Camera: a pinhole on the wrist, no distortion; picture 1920 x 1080 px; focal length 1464.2 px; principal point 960.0 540.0 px. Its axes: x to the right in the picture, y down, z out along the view. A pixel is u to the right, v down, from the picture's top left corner.
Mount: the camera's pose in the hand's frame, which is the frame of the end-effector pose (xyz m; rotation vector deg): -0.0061 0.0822 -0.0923 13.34 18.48 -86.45
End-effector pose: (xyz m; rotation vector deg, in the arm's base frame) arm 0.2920 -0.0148 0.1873 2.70 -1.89 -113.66
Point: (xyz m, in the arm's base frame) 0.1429 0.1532 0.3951
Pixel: 1536.5 71.2
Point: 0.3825 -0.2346 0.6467
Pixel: 87.3 968.6
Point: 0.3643 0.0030 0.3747
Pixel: 488.2 221.6
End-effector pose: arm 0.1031 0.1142 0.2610 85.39 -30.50 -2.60
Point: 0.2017 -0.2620 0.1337
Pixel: 1309.8 992.6
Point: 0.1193 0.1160 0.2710
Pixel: 1552.7 739.7
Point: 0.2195 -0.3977 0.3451
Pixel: outside the picture
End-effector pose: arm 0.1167 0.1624 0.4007 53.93 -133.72 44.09
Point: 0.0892 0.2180 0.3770
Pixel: 808.5 149.4
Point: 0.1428 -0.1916 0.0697
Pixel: 963.6 299.6
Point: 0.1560 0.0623 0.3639
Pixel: 1549.7 448.7
